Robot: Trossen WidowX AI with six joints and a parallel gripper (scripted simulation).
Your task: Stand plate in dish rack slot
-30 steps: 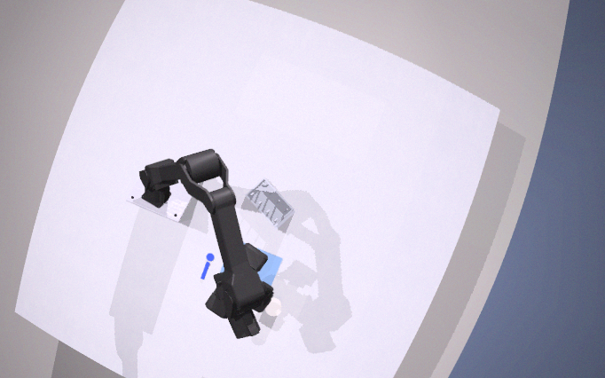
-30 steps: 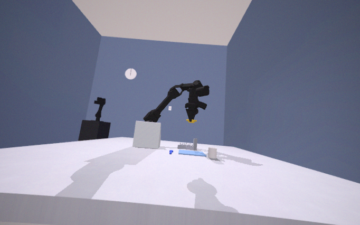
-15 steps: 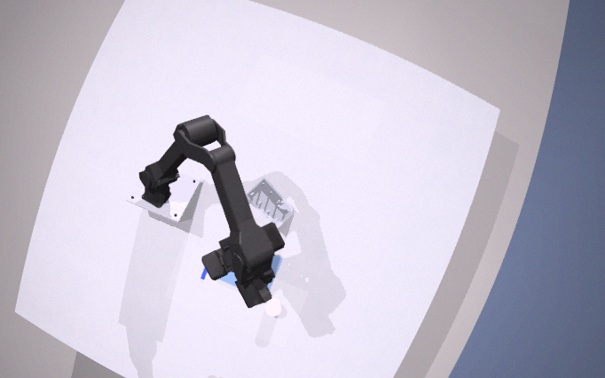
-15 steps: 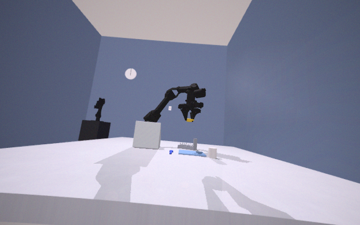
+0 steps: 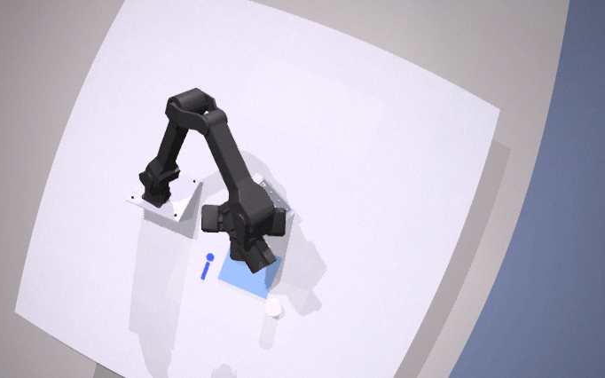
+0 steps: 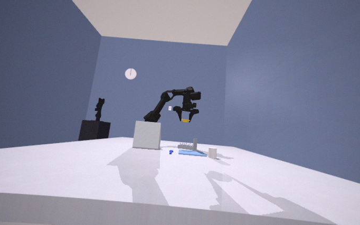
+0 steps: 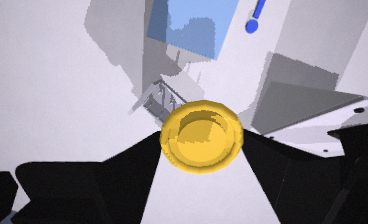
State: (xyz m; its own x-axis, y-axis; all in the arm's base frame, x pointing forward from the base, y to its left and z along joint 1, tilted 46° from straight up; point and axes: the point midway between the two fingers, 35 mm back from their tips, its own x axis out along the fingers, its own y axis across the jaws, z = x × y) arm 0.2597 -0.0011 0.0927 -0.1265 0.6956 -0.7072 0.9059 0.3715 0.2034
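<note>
My gripper tip is now 170 mm above the grey dish rack, 50 mm to the right of it and 30 mm short of it. From my gripper tip the other things lie so: yellow plate: 10 mm above; blue spoon: 190 mm to the right, 190 mm below, 60 mm behind; light blue mat: 190 mm below, 140 mm to the right, 60 mm ahead.
</note>
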